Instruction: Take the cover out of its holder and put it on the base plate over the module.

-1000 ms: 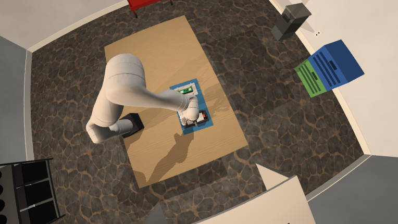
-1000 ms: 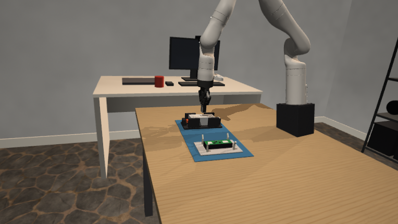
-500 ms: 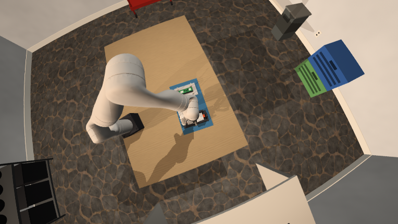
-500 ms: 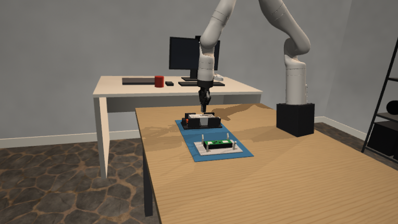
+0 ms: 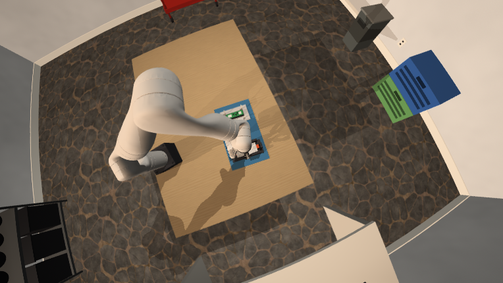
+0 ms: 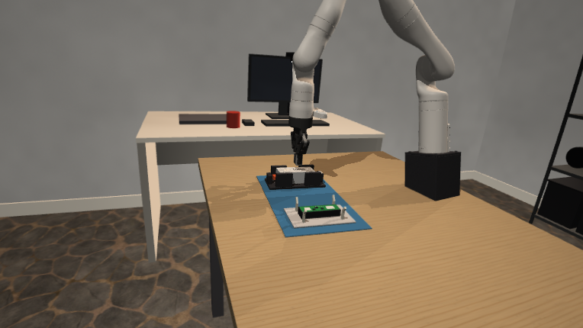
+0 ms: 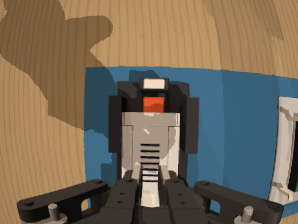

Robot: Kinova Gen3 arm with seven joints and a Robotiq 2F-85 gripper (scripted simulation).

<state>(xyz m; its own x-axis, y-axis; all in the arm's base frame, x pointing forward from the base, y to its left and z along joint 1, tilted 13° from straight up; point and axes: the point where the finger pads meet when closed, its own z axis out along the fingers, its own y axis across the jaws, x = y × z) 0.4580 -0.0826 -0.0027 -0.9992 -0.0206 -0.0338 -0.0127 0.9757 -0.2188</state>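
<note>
Now: hand 60 mm above the cover and 10 mm short of it.
</note>
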